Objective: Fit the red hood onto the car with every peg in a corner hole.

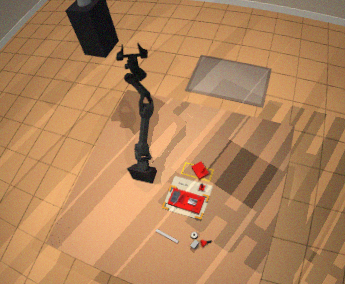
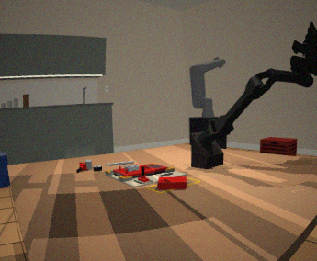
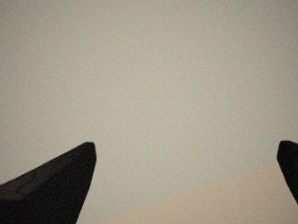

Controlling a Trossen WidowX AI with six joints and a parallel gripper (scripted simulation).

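My gripper tip is now 52 cm short of the red hood, 35 cm to the left of it and 61 cm above it. Also, from my gripper tip: grey bar (48 cm ahead, 81 cm to the right, 63 cm below); then grey engine block (55 cm ahead, 57 cm to the right, 61 cm below).
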